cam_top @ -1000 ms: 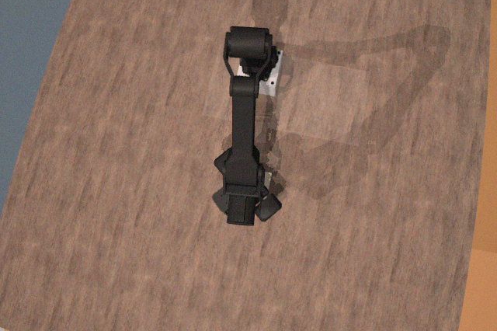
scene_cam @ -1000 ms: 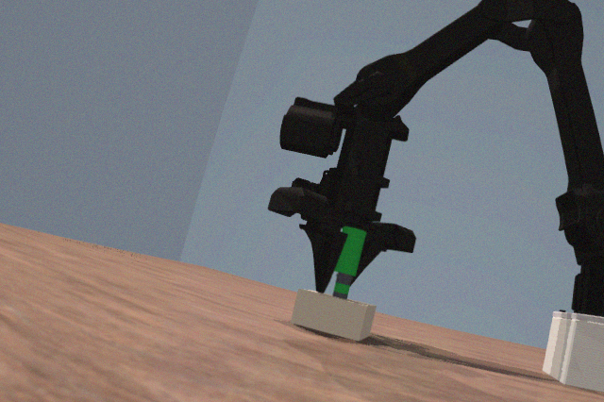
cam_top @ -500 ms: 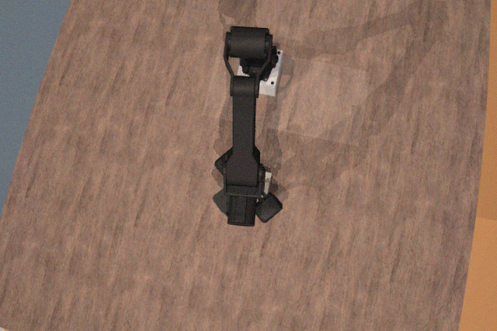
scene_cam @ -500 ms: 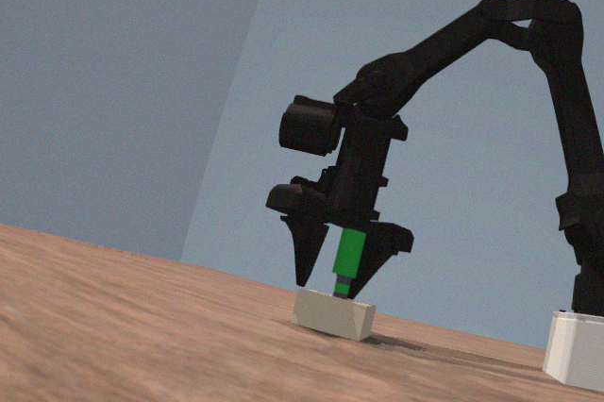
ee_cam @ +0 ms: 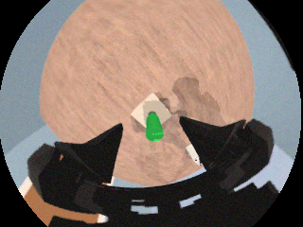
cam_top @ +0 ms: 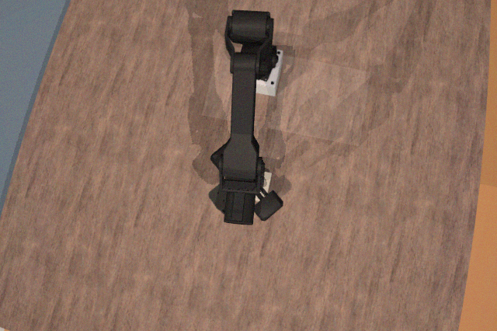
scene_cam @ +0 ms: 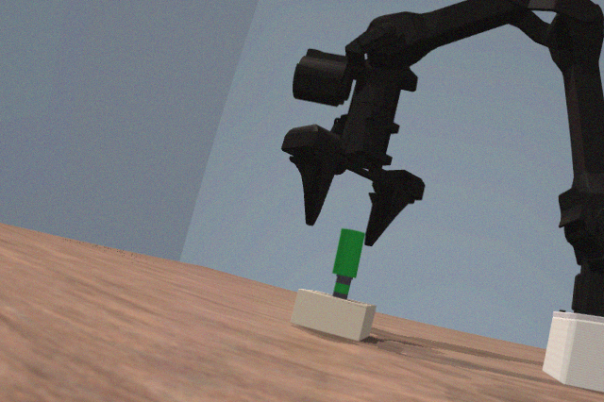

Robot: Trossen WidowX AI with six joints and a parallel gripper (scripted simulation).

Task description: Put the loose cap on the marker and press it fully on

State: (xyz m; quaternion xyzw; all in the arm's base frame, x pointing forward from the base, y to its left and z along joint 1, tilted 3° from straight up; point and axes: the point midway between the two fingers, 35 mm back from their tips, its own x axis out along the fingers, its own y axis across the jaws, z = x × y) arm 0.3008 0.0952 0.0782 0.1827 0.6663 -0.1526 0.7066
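Right now my gripper tip is 2 cm past the green cap and 2 cm above it. Round my gripper tip: cream holder block (9 cm below, 2 cm behind).
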